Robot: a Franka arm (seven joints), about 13 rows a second.
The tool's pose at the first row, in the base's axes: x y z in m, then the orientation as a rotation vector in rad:
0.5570 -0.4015 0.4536 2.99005 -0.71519 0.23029
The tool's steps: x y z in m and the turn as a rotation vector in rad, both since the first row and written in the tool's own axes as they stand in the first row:
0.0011 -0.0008 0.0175 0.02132 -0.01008 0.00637
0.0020 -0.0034 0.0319 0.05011 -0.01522 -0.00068
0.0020 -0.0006 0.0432 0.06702 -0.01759 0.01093
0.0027 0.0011 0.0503 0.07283 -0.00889 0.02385
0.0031 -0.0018 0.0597 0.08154 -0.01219 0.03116
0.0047 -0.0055 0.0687 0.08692 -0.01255 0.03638
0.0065 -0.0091 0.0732 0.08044 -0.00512 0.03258
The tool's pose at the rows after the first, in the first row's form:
0.5606 -0.4029 0.4365 3.01162 -0.72797 0.22475
0.5645 -0.4023 0.4224 3.04256 -0.72052 0.22906
0.5647 -0.4058 0.4113 -3.03394 0.73497 -0.23172
0.5655 -0.4083 0.4044 -3.02373 0.75230 -0.24723
0.5684 -0.4067 0.3951 -3.01189 0.76000 -0.24491
0.5727 -0.4050 0.3864 -3.00444 0.76579 -0.24607
0.5765 -0.4030 0.3822 -3.01305 0.76259 -0.25547

